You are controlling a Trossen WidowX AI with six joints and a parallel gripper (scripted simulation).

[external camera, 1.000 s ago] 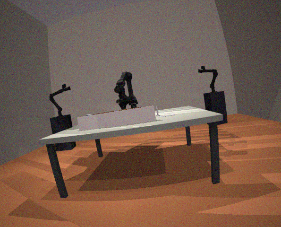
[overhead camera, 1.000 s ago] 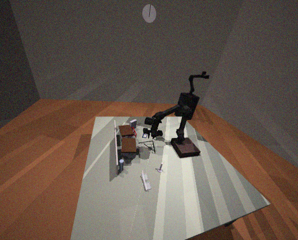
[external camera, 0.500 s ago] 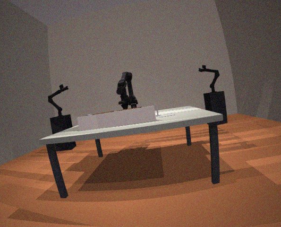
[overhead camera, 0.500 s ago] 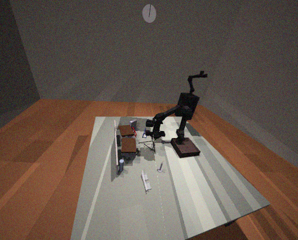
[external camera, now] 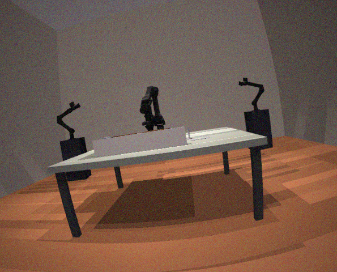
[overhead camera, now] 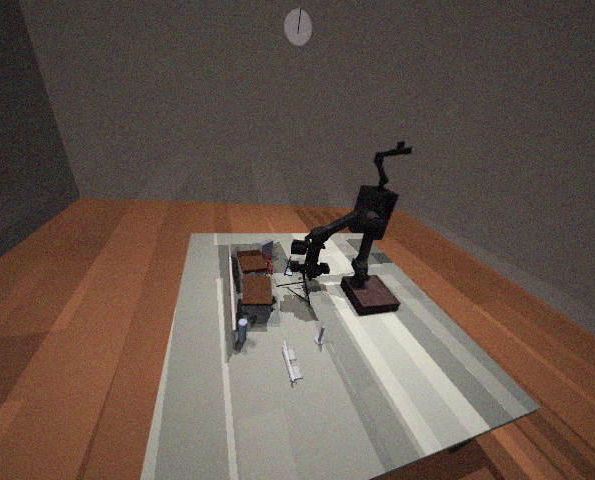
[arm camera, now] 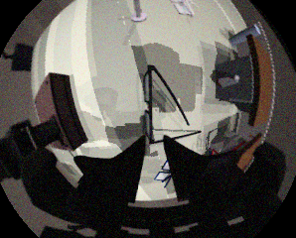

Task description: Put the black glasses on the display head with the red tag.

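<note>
Now: gripper tip 50 mm above the glasses, 30 mm short of it and 10 mm to the left of it. The rest, counted from my gripper tip: white box 330 mm to the right, 110 mm ahead, 20 mm below; then head 230 mm ahead, 40 mm to the left, 20 mm below; then stand 270 mm to the left, 60 mm ahead, 50 mm below.
</note>
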